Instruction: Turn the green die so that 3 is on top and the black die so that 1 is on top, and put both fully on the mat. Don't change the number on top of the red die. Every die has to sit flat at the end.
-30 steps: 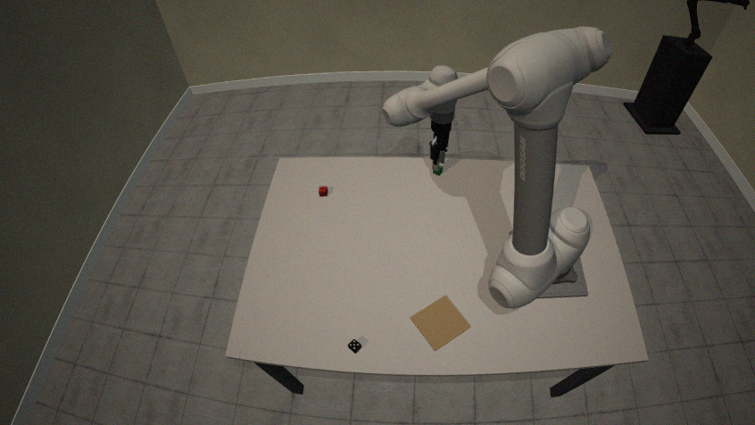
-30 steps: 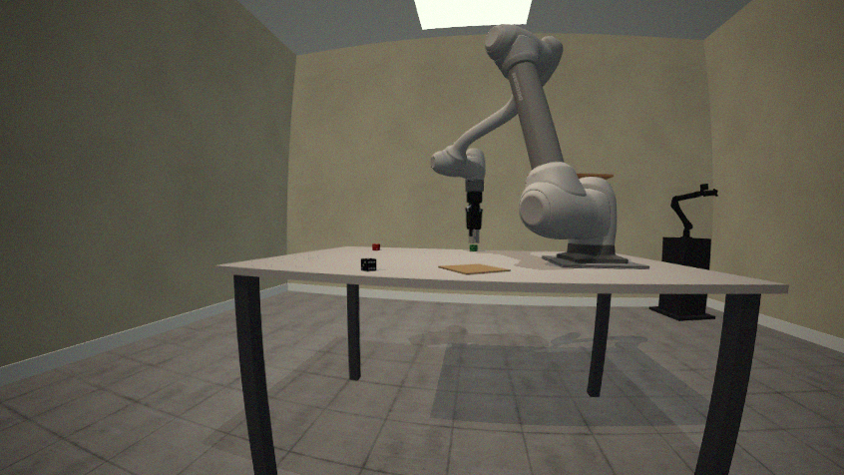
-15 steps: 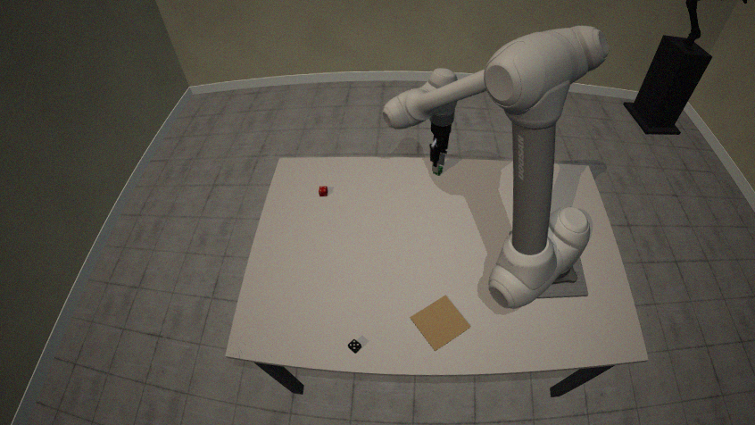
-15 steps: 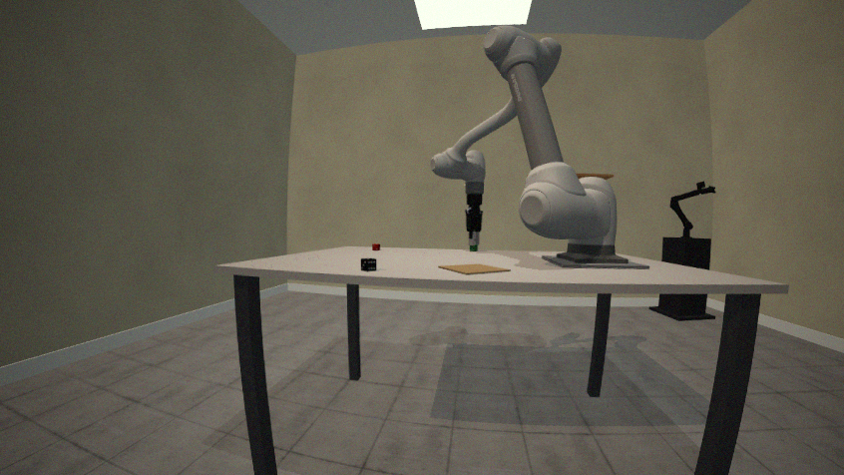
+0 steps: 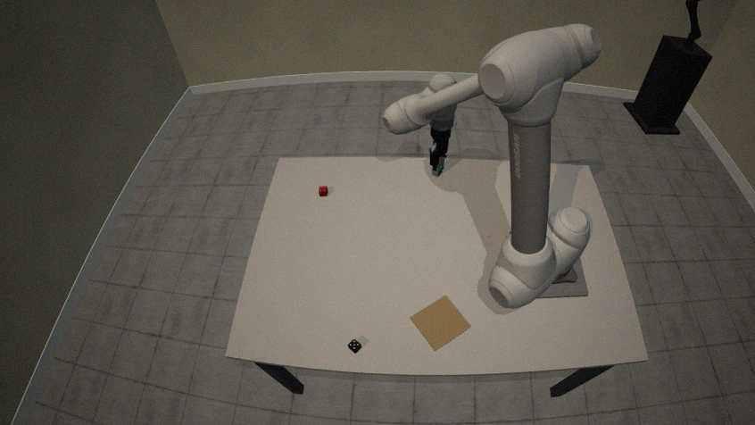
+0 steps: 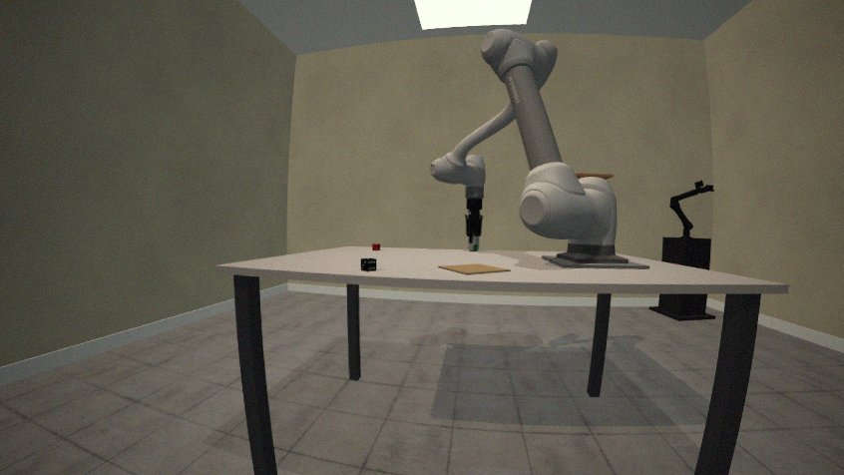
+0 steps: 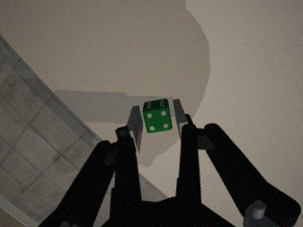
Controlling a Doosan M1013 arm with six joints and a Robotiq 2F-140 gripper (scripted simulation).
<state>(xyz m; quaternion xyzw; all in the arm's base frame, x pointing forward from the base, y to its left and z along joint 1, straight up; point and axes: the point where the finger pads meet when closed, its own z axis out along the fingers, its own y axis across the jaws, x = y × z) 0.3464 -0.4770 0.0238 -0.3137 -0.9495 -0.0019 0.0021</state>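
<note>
Right now my hand is 20 mm above the green die. From my hand the other things lie so: red die (460 mm ahead, 70 mm to the left, 20 mm below); black die (350 mm ahead, 710 mm to the left, 20 mm below); tan mat (80 mm ahead, 640 mm to the left, 40 mm below).
</note>
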